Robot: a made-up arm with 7 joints. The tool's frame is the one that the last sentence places.
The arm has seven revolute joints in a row. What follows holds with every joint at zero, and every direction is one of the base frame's. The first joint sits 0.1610 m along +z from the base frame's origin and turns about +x. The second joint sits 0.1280 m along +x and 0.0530 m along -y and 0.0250 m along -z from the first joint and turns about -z. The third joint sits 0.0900 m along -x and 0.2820 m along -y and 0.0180 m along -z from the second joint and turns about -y. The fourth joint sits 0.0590 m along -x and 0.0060 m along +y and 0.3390 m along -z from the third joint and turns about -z. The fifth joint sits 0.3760 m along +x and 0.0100 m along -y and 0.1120 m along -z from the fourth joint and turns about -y. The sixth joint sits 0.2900 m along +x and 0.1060 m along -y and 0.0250 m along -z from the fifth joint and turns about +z. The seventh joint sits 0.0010 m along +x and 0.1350 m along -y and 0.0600 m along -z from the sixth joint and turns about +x. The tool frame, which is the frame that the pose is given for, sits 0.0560 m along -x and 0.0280 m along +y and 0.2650 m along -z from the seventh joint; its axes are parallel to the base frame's.
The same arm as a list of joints. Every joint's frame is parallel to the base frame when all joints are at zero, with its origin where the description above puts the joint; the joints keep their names.
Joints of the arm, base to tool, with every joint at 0 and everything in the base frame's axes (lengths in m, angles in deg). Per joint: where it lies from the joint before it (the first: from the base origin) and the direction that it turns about. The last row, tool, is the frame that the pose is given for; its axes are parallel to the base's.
joint 1: axis 1 0 0 xyz 0 0 0.161
joint 2: axis 0 0 -1 xyz 0.128 -0.053 -0.025
joint 3: axis 0 -1 0 xyz -0.09 -0.282 -0.018
joint 4: axis 0 0 -1 xyz -0.059 0.006 -0.339
joint 5: axis 0 -1 0 xyz 0.376 -0.01 -0.112
joint 6: axis 0 0 1 xyz 0.29 -0.106 -0.025
joint 7: axis 1 0 0 xyz 0.001 -0.135 -0.06
tool: xyz -0.056 0.028 -0.265

